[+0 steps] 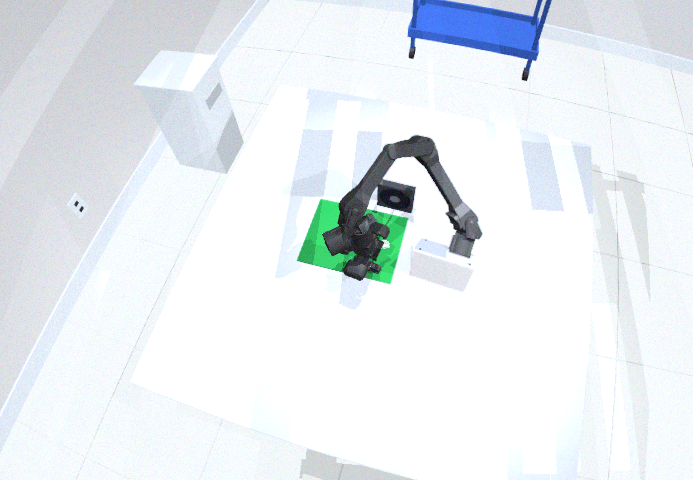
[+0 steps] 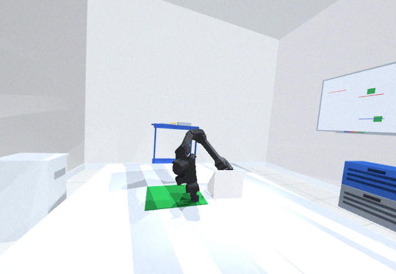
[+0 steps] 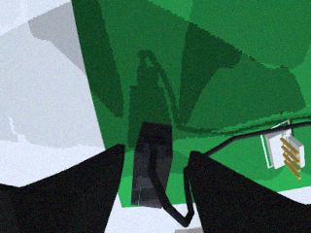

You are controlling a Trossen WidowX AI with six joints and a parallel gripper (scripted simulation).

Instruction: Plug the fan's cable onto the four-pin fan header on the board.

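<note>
The black fan plug lies 10 mm behind my gripper tip. From my gripper tip the other things lie so: black fan 240 mm to the right, 40 mm above, 10 mm ahead; white four-pin header 90 mm to the right, 20 mm below, 10 mm behind; green board 90 mm ahead, 80 mm to the right, 40 mm below.
</note>
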